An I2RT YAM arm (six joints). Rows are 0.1 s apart.
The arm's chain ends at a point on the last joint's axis. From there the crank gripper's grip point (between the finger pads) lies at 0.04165 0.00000 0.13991 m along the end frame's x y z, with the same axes.
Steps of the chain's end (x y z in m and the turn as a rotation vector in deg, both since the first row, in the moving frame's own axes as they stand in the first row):
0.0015 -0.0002 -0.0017 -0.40 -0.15 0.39
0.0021 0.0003 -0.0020 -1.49 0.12 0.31
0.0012 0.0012 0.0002 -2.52 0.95 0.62
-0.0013 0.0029 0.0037 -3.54 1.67 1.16
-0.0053 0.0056 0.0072 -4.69 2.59 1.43
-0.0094 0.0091 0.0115 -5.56 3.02 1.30
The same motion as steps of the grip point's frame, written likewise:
0.0011 0.0011 -0.0016 -0.40 -0.15 0.39
0.0024 0.0042 -0.0021 -1.49 0.12 0.31
0.0035 0.0078 -0.0007 -2.52 0.95 0.62
0.0027 0.0124 0.0021 -3.54 1.67 1.16
0.0008 0.0181 0.0047 -4.69 2.59 1.43
-0.0023 0.0236 0.0084 -5.56 3.02 1.30

